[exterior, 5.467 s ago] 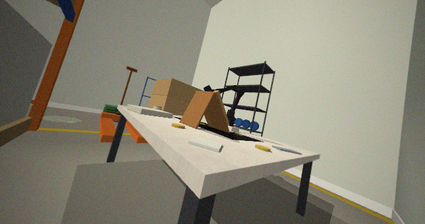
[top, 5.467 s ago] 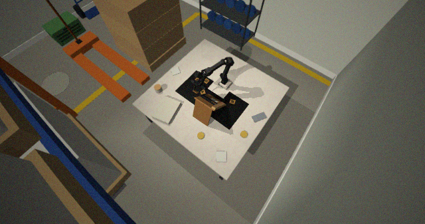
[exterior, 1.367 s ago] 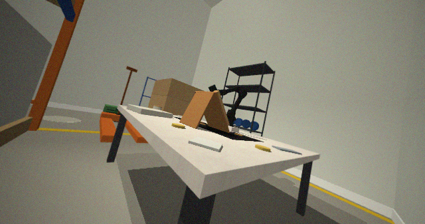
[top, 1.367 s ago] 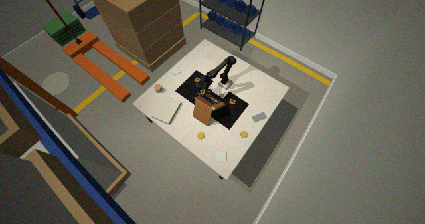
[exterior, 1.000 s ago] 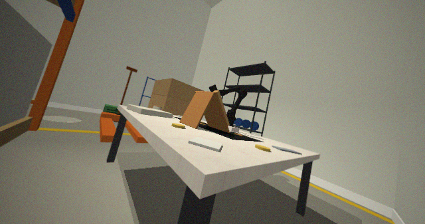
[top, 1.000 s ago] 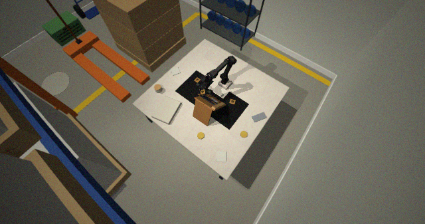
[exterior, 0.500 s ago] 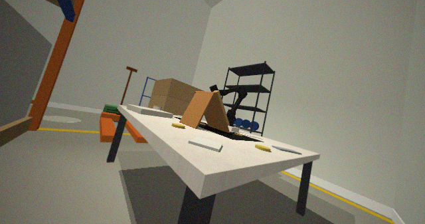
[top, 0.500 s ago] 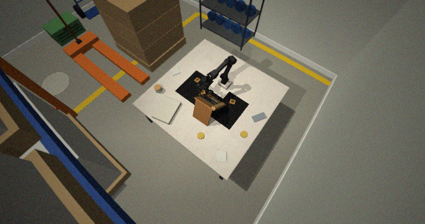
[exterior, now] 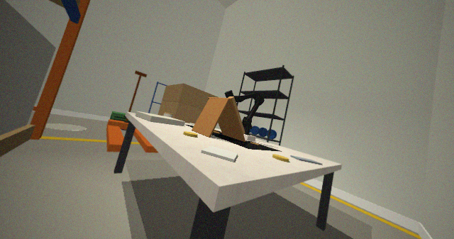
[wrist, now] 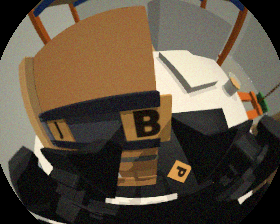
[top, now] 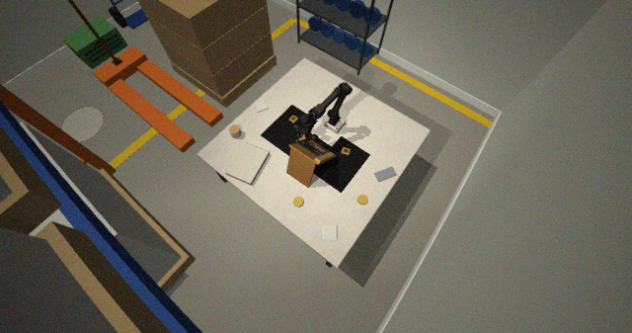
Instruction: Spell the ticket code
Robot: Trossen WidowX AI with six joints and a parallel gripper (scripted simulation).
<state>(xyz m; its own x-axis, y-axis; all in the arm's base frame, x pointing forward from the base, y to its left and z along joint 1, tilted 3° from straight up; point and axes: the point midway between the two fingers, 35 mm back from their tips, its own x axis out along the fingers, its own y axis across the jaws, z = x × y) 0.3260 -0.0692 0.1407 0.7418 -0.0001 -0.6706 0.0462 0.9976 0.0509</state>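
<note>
Now: gripper tip 110 mm to the right of the white ticket, 80 mm above it and 60 mm past it. Round my gripper tip: black mat (160 mm below, 150 mm behind, 50 mm to the left); grey card (610 mm to the left, 190 mm behind, 160 mm below).
</note>
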